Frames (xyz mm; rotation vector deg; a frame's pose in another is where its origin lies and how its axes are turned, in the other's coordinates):
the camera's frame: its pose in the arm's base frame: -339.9 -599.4 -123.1 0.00 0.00 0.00
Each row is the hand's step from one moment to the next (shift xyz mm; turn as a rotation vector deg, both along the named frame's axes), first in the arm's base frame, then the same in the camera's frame.
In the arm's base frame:
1: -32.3 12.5 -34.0 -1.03 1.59 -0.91
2: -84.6 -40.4 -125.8 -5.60 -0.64 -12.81
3: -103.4 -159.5 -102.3 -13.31 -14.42 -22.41
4: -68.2 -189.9 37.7 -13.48 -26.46 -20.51
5: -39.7 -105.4 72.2 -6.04 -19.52 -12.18
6: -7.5 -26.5 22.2 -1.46 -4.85 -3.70
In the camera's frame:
1: -32.3 12.5 -34.0 -1.03 1.59 -0.91
2: -84.6 -40.4 -125.8 -5.60 -0.64 -12.81
3: -103.4 -159.5 -102.3 -13.31 -14.42 -22.41
4: -68.2 -189.9 37.7 -13.48 -26.46 -20.51
5: -39.7 -105.4 72.2 -6.04 -19.52 -12.18
6: -7.5 -26.5 22.2 -1.46 -4.85 -3.70

